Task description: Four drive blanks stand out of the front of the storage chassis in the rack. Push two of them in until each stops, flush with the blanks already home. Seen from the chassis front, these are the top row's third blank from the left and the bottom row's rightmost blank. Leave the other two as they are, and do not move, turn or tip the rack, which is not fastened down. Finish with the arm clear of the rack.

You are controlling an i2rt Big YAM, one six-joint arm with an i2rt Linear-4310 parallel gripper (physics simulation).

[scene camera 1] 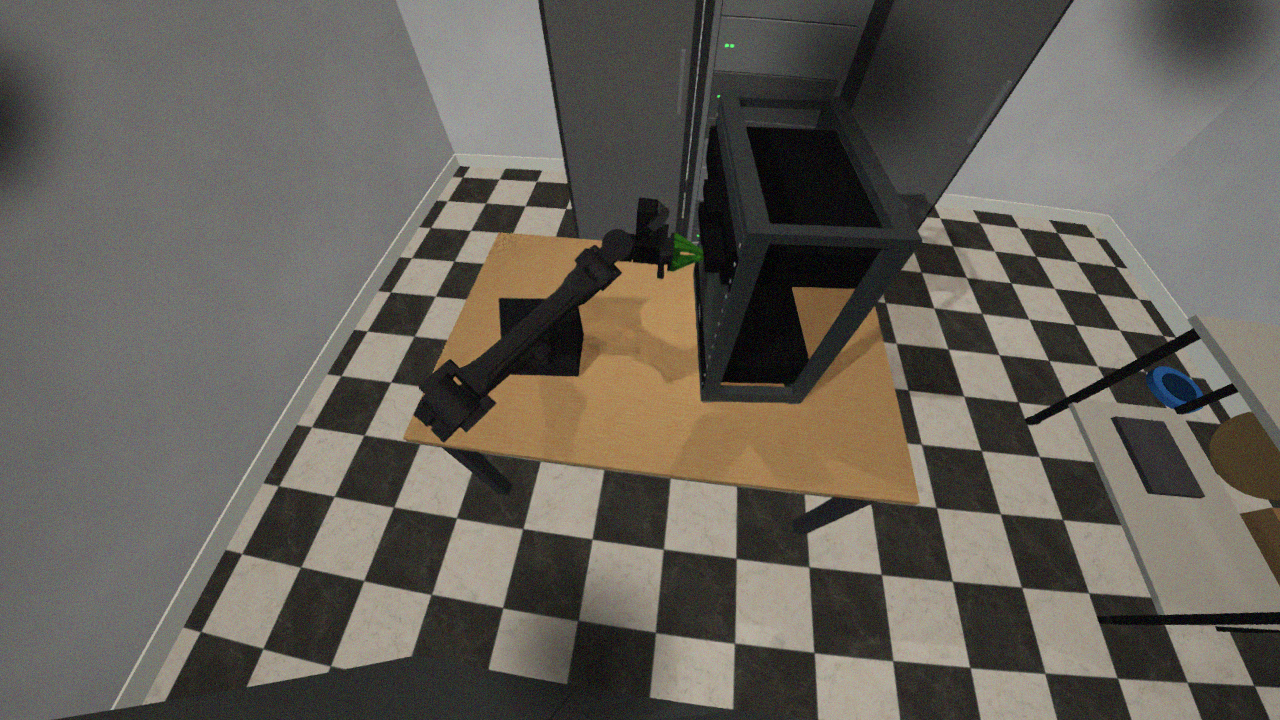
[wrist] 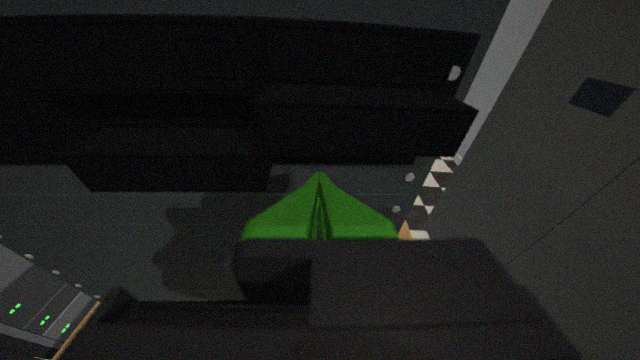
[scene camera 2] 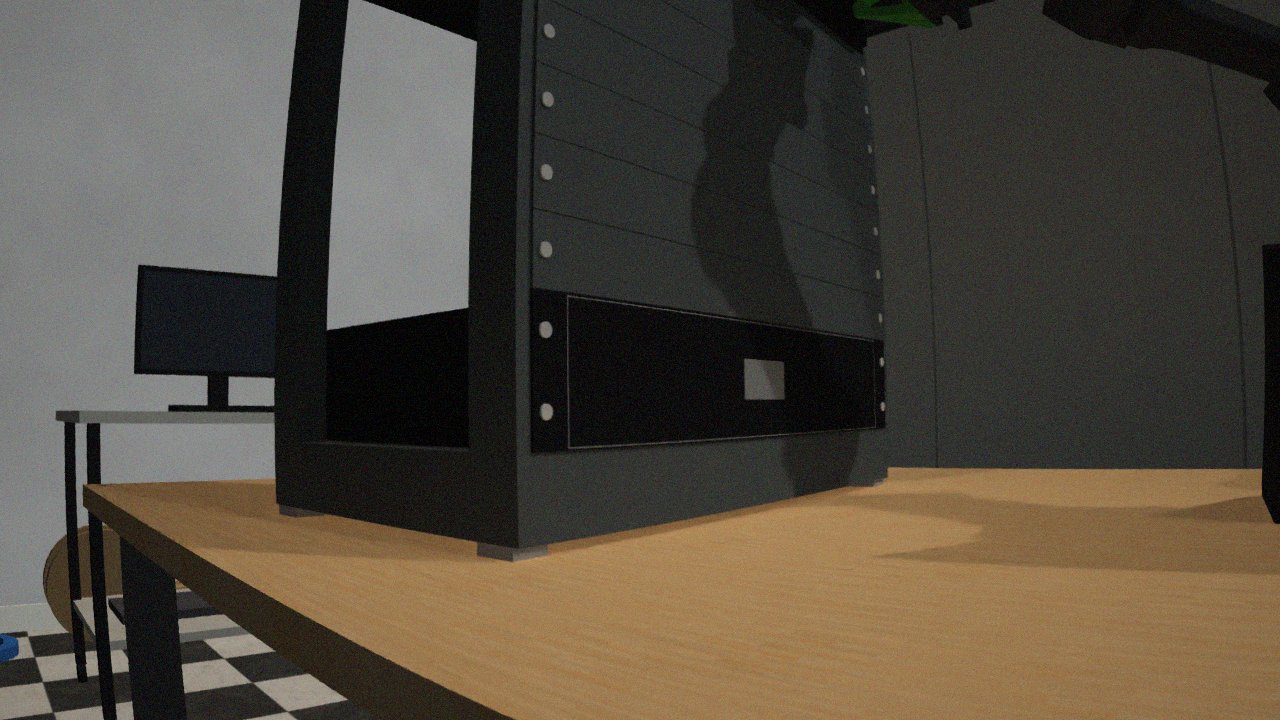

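My gripper is shut and empty, its green fingertips together, in front of the rack's face. In the wrist view the tips show at the lower edge of the black storage chassis. A drive blank stands out at the right, above and beyond the tips. Another protruding block shows lower at the left. Blank edges are very dark, so I cannot tell exact rows, depths or contact. The rack stands upright on the table. In scene camera 2 the chassis front is largely cut off by the top edge.
A black block stands on the wooden table beside the arm. A black unit with a pale label sits low in the rack, under grey panels. Tall dark cabinets stand behind. A side desk is at the right.
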